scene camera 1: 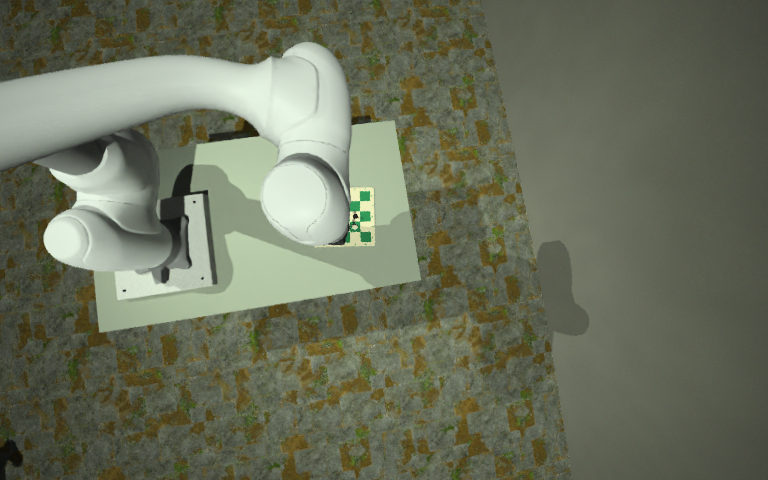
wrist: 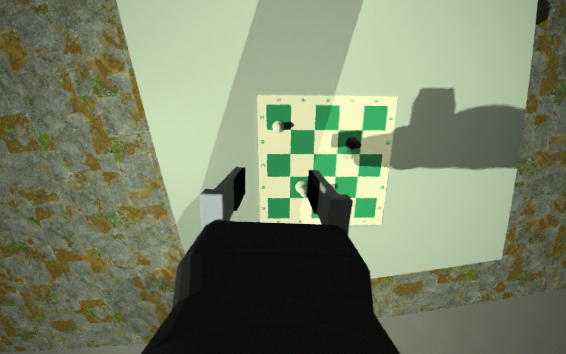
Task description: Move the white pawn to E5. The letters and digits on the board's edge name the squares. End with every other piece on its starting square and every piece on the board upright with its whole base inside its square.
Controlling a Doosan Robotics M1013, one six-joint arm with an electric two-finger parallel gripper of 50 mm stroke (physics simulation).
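Frame: origin at the arm's base, x ahead, y left, z up, level; millimetres.
Seen in the pictures: gripper, fingertip midpoint: (wrist: 276, 181); arm's base, origin of the base link: (scene camera 1: 163, 245).
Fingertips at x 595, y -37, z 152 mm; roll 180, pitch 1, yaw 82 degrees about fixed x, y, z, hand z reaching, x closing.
Note:
Pixels of each thing's top centre, then the offset from my fingertips to it. Level surfaces: height alone.
- white pawn, middle of its top: (wrist: 278, 127) 40 mm back, 4 mm left, 144 mm down
- black piece, middle of its top: (wrist: 358, 145) 5 mm back, 120 mm left, 144 mm down
- pale piece, middle of its top: (wrist: 304, 195) 62 mm ahead, 34 mm left, 132 mm down
- pale table top, its level: 181 mm down
The white pawn (wrist: 278, 126) is upright on green corner square E5 in the wrist view, close to the edge it shares with D5; whether its whole base is inside cannot be told. I cannot make it out in the scene view. The board (wrist: 390, 107) (scene camera 1: 370, 186) is partly covered by the arm in the scene view. A black piece (wrist: 353, 143) stands on D2. Another pale piece (wrist: 301, 188) stands on B4, beside the right finger. My gripper (wrist: 276, 181) is open and empty, above the board on its 5 side, apart from the pawn. In the scene view the arm hides the fingers.
The pale table top (scene camera 1: 254, 288) (wrist: 450, 215) carries the board and the arm's base plate (scene camera 1: 198, 243). The arm (scene camera 1: 305, 186) bends over the board's left part in the scene view. Arm shadows cross the table. Stone-patterned floor (scene camera 1: 226, 396) surrounds the table.

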